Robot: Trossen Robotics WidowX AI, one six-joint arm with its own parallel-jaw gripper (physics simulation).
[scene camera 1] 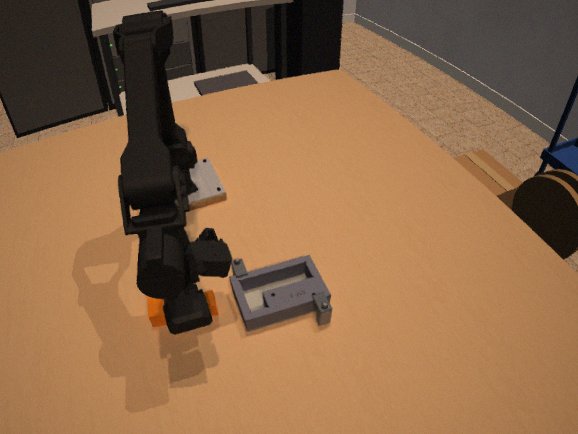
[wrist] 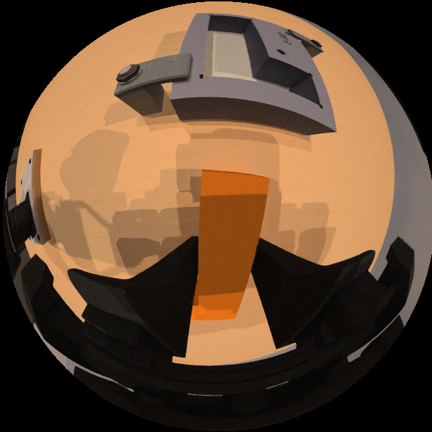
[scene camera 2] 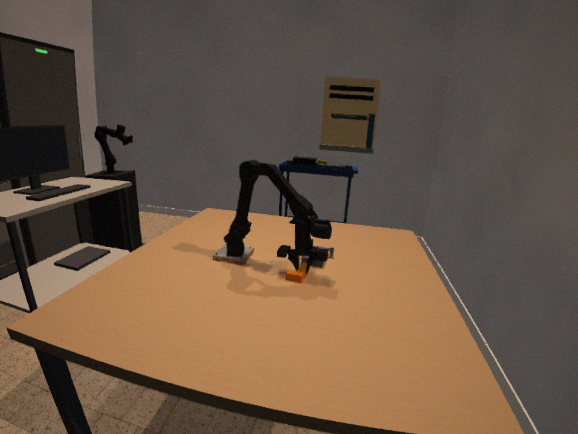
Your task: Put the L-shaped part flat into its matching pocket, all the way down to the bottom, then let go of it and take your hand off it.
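Frame: origin at the arm's base, x left, y ahead, z down, level; centimetres.
Seen in the pictures: gripper, between the fingertips: [scene camera 2: 302,273]; arm's base, origin of its link: [scene camera 2: 235,253].
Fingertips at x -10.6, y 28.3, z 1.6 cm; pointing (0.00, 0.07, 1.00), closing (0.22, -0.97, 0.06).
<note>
Offsets run from my fingertips to a thing's middle. "spot": to the spot under its first point. Level surfaces: height alone.
The orange L-shaped part {dy -1.8, dx -0.4, dz -0.8 cm} [scene camera 1: 156,311] [scene camera 2: 295,275] [wrist: 230,220] lies level, low over or on the table; I cannot tell whether a gap is under it. My gripper [scene camera 1: 192,294] [scene camera 2: 302,269] [wrist: 221,241] is shut on its long leg, one finger on each side. The short leg is mostly hidden behind the left finger in the wrist view. The grey-purple fixture {spot: dy +6.0, dx +6.7, dz -2.8 cm} [scene camera 1: 241,309] [wrist: 250,112] stands apart from the part, to its right in scene camera 1. Its L-shaped pocket {spot: dy +3.9, dx +10.4, dz +0.2 cm} [scene camera 1: 256,300] [wrist: 227,55] is empty, with a pale floor. The arm partly hides the fixture in scene camera 2.
Two grey clamps with bolts stand at the fixture's corners, one clamp {spot: dy +13.5, dx +16.7, dz -3.3 cm} [scene camera 1: 323,311] [wrist: 172,68] and another clamp [scene camera 1: 239,268] [wrist: 309,44]. The arm's metal base plate [scene camera 1: 212,182] [scene camera 2: 245,252] [wrist: 36,200] is bolted to the table {dz +0.7 cm} [scene camera 1: 375,350] [scene camera 2: 225,325].
</note>
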